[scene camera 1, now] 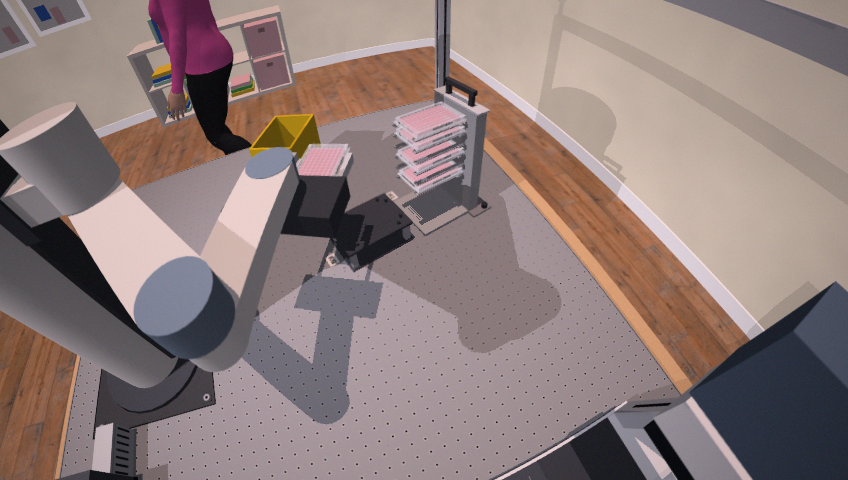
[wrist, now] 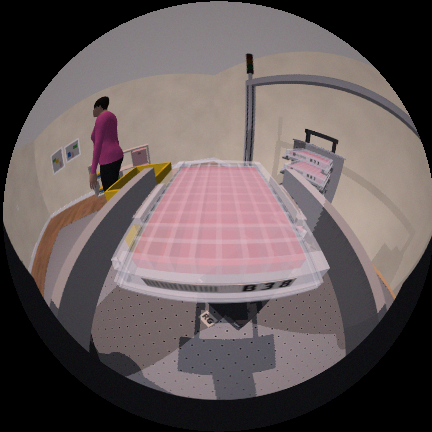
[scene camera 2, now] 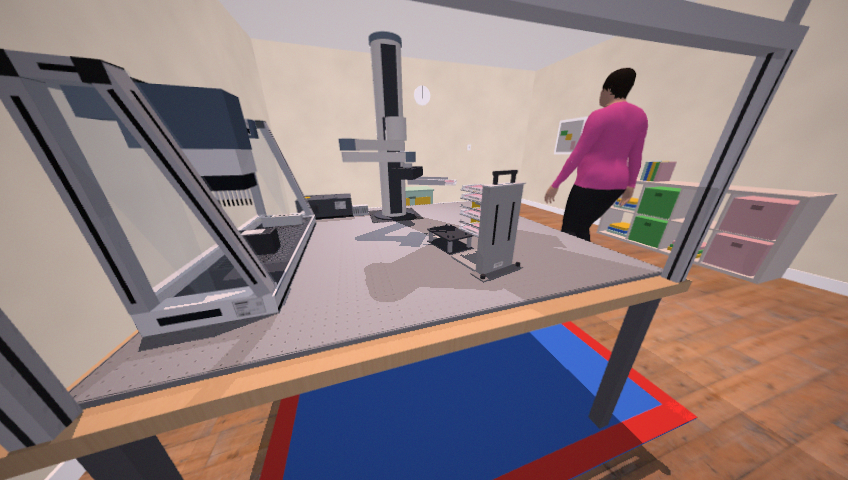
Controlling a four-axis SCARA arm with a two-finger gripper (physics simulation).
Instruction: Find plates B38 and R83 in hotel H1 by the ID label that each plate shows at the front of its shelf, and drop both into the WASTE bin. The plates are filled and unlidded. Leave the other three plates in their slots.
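Frame: origin at the arm's base, x ahead, y left, z up, level; metres.
Seen in the pictures: gripper, between the fingertips: (scene camera 1: 322, 156) (wrist: 218, 175) (scene camera 2: 446, 180); arm's base, origin of its link: (scene camera 1: 157, 359) (scene camera 2: 394, 216).
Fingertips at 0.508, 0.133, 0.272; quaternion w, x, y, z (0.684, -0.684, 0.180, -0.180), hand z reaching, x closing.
Offsets run from my fingertips to a thing's top centre, as dx, dy, dz.
My gripper (scene camera 1: 326, 153) (scene camera 2: 441, 179) (wrist: 218, 175) is shut on plate B38 @(-0.011, -0.020, +0.002) (scene camera 1: 323, 161) (scene camera 2: 451, 182) (wrist: 220, 220), filled pink and unlidded; its label reads B38 in the wrist view. The plate is held level, high above the table. The yellow WASTE bin @(-0.073, +0.259, -0.059) (scene camera 1: 308, 132) (wrist: 164, 172) stands beside it, ahead and left past the left finger in the wrist view; its label is hidden. Hotel H1 (scene camera 1: 476, 154) (scene camera 2: 501, 228) (wrist: 337, 167) holds several pink plates. Its top plate @(+0.234, +0.036, +0.007) (wrist: 312, 156) reads B33; the plate below (wrist: 310, 172) seems to read R83, though the label is small.
A low black stand (scene camera 1: 377, 223) (scene camera 2: 450, 233) is between the gripper and the hotel; a tag @(-0.040, -0.028, -0.259) (wrist: 207, 318) reading RG is near it. A person (scene camera 1: 205, 53) (scene camera 2: 609, 148) (wrist: 106, 142) is beyond the table's edge. A large framed machine (scene camera 2: 196, 172) stands on the table, away from the hotel.
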